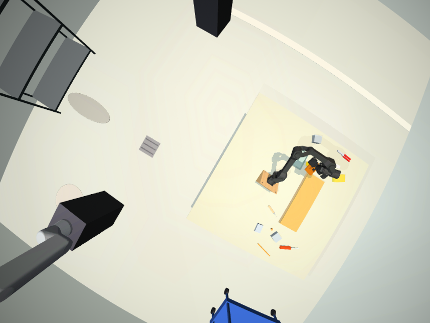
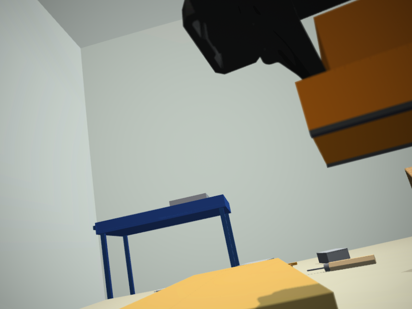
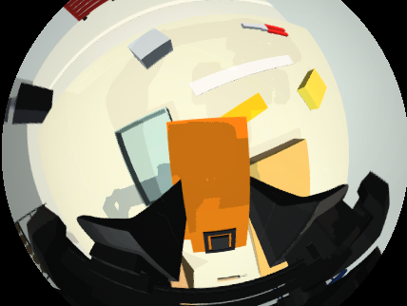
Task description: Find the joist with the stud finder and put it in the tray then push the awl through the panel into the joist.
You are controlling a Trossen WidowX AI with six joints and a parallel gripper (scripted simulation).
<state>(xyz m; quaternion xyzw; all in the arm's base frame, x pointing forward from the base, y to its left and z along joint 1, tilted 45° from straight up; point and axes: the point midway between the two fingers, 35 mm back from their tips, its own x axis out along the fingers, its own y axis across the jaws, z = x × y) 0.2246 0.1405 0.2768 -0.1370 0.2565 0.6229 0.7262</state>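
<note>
Now: the tray 120 mm below my gripper tip, 90 mm behind it and 20 mm to the left of it. Round my gripper tip: stud finder (20 mm to the right, 20 mm above, 10 mm behind); then white ruler (170 mm ahead, 160 mm to the left, 130 mm below); then yellow block (350 mm ahead, 120 mm below, 90 mm to the left).
</note>
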